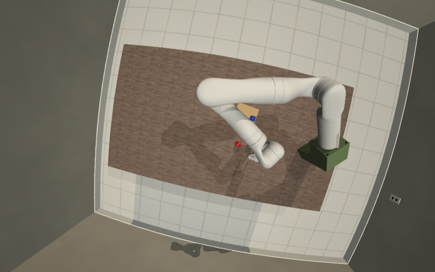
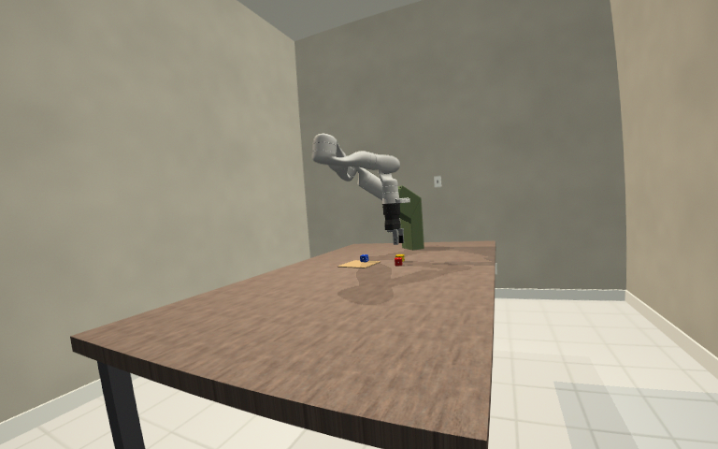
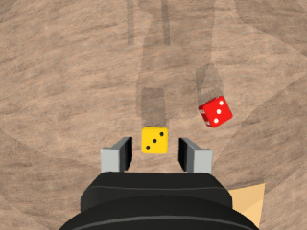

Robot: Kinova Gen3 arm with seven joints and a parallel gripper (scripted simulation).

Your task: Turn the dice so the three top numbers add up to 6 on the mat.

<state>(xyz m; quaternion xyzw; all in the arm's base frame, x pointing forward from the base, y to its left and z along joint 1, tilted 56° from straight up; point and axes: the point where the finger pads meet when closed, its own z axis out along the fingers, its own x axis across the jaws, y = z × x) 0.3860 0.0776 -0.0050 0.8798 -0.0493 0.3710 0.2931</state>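
My hand is 8 cm above the yellow die. The rest, counted from my hand: blue die 16 cm to the right, 8 cm below; tan mat 4 cm ahead, 18 cm to the right, 9 cm below; red die 8 cm ahead, 8 cm below.
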